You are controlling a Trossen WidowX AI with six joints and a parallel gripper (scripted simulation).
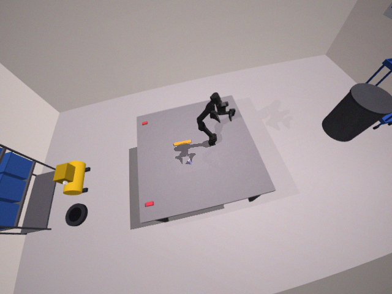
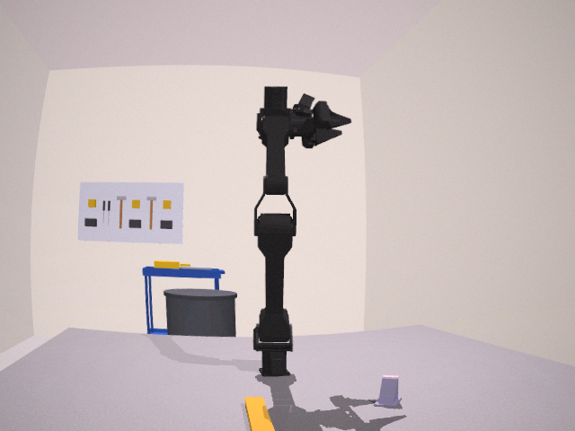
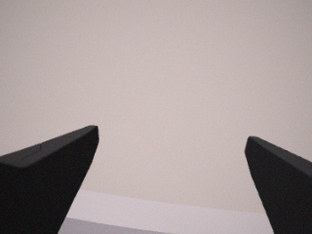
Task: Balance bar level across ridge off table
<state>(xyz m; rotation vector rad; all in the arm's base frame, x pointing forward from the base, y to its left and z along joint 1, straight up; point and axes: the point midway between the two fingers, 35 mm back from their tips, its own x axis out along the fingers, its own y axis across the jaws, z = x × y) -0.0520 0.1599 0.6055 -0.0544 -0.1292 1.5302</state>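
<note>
The orange bar is 370 mm ahead of my gripper tip, 280 mm to the right of it and 600 mm below it.
</note>
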